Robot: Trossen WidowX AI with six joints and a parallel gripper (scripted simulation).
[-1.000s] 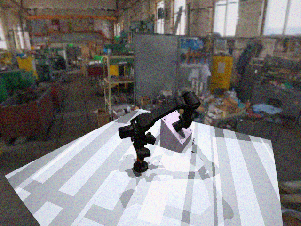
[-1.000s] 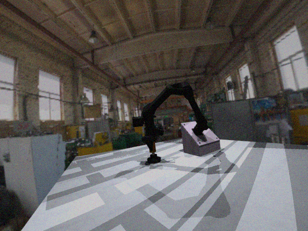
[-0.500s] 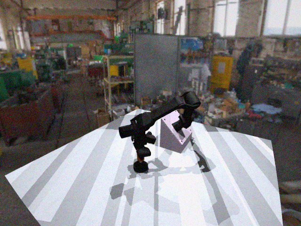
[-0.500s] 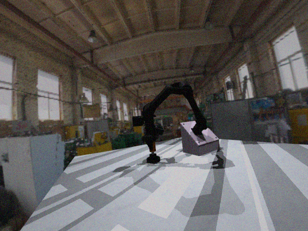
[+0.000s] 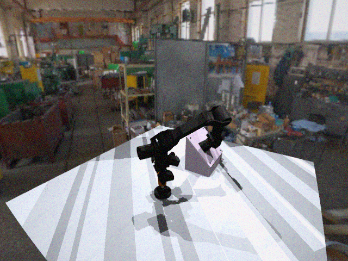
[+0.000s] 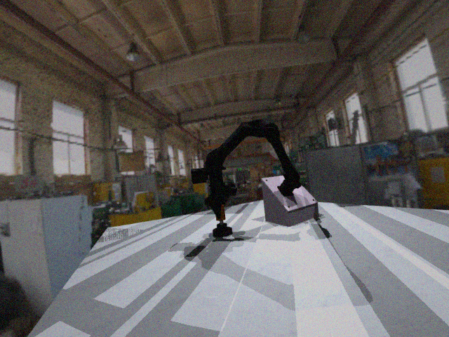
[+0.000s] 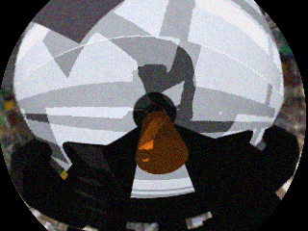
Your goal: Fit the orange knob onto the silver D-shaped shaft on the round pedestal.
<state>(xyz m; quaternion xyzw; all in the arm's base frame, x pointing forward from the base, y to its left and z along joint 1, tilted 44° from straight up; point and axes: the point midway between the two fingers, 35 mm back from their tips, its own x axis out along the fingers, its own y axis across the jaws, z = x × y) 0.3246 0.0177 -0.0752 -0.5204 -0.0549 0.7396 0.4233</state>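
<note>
Now: the orange knob 30 mm above my gripper tip. The rest, counted from my gripper tip: round black pedestal 40 mm below.
</note>
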